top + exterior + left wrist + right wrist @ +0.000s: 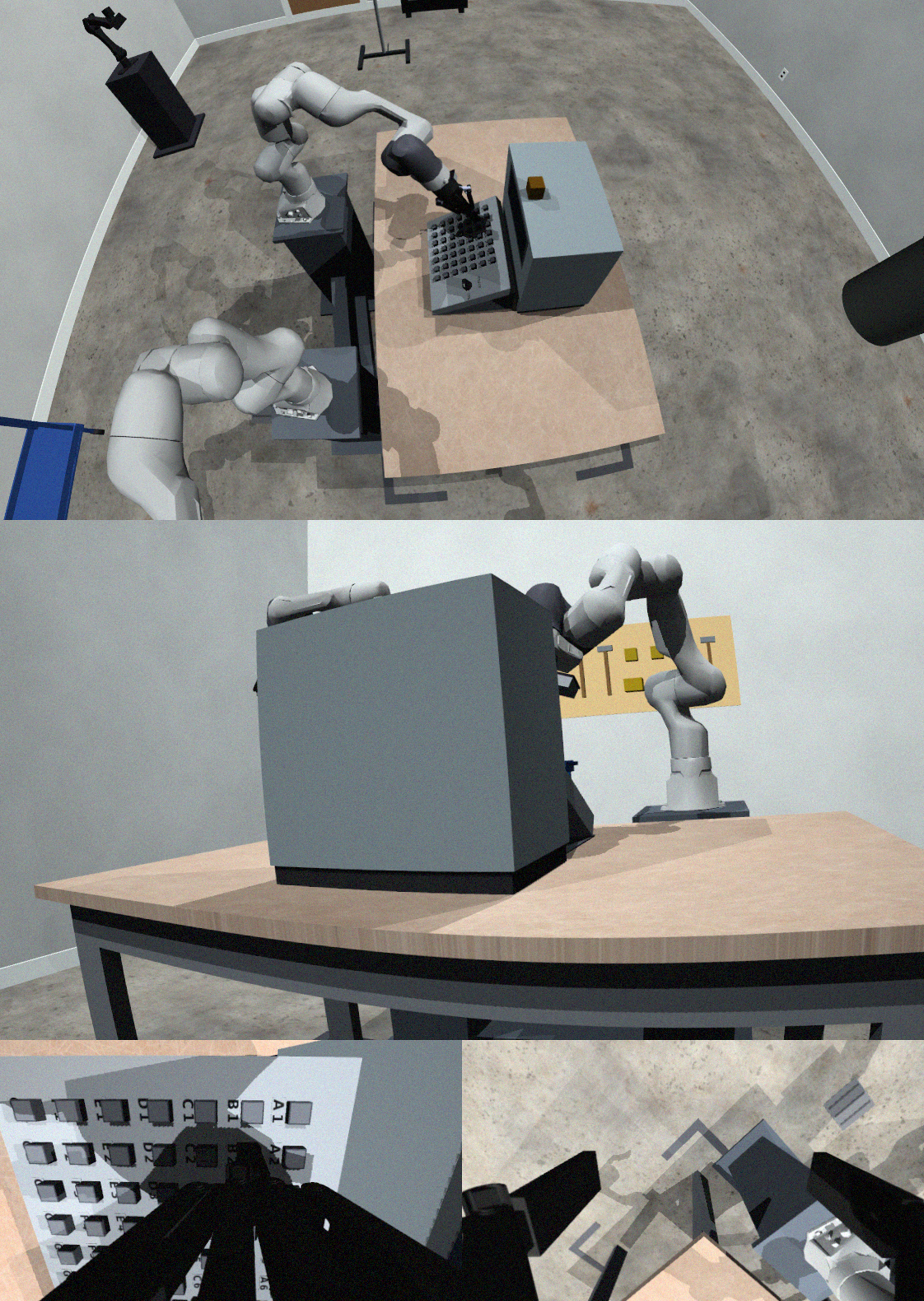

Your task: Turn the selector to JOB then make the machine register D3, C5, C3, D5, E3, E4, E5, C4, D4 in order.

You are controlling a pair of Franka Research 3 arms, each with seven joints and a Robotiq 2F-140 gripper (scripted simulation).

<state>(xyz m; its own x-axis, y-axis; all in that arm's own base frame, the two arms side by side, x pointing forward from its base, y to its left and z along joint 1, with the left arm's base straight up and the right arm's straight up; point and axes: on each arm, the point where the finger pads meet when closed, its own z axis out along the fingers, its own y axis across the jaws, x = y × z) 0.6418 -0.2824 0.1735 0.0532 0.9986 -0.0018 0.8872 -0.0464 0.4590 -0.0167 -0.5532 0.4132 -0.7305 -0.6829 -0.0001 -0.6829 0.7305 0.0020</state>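
Right now my left hand is 1 cm past the C3 key, 3 cm to the left of it and 5 cm above it. From my left hand the other things lie so: D3 key 4 cm behind, 3 cm to the right, 6 cm below; C4 key 2 cm behind, 7 cm to the right, 5 cm below; D4 key 5 cm behind, 6 cm to the right, 6 cm below.
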